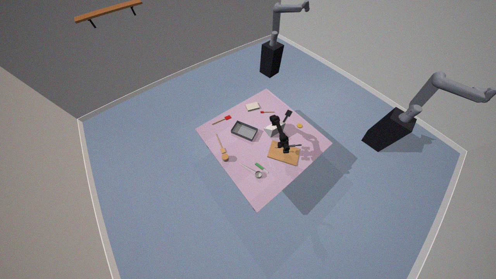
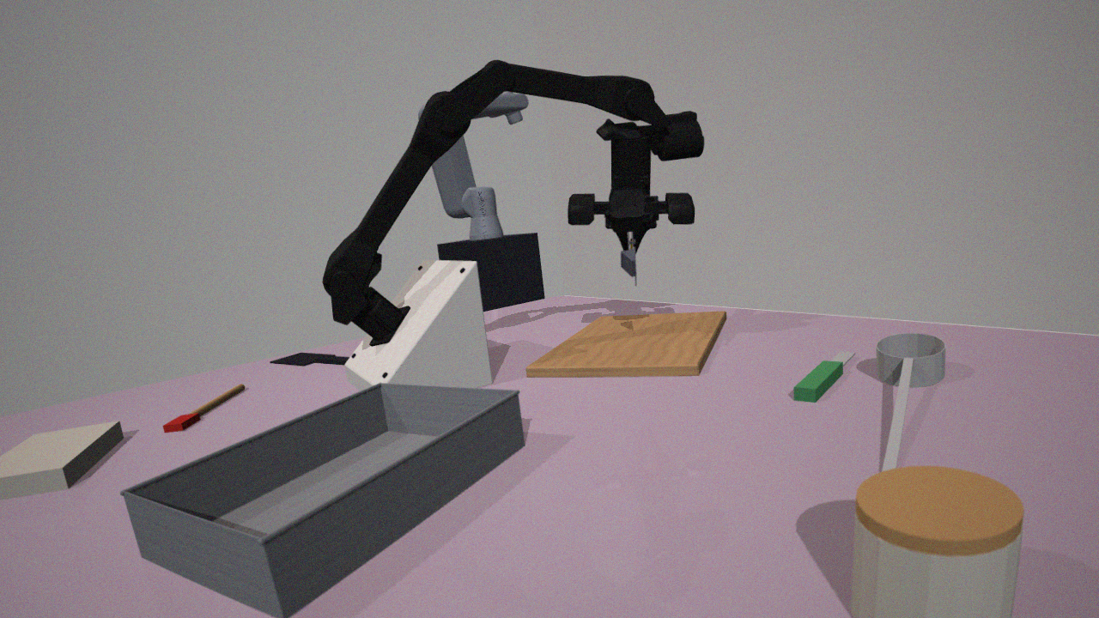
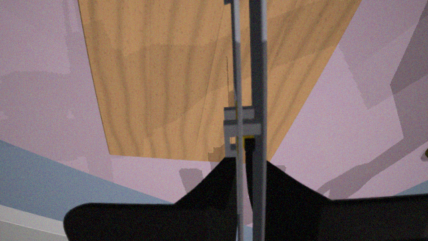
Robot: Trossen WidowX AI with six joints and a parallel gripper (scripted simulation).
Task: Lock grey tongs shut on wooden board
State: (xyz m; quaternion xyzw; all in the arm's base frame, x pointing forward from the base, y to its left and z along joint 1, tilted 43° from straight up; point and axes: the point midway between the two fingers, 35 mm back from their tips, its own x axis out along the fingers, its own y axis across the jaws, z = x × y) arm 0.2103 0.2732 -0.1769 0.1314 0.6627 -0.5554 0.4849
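Right now the yellow mark is 3 cm ahead of my gripper tip, 3 cm to the right of it and 2 cm above it. Round my gripper tip: black spatula (47 cm behind, 33 cm to the right, 14 cm below); then wooden board (1 cm ahead, 1 cm to the right, 13 cm below); then grey roasting tin (15 cm ahead, 56 cm to the right, 11 cm below).
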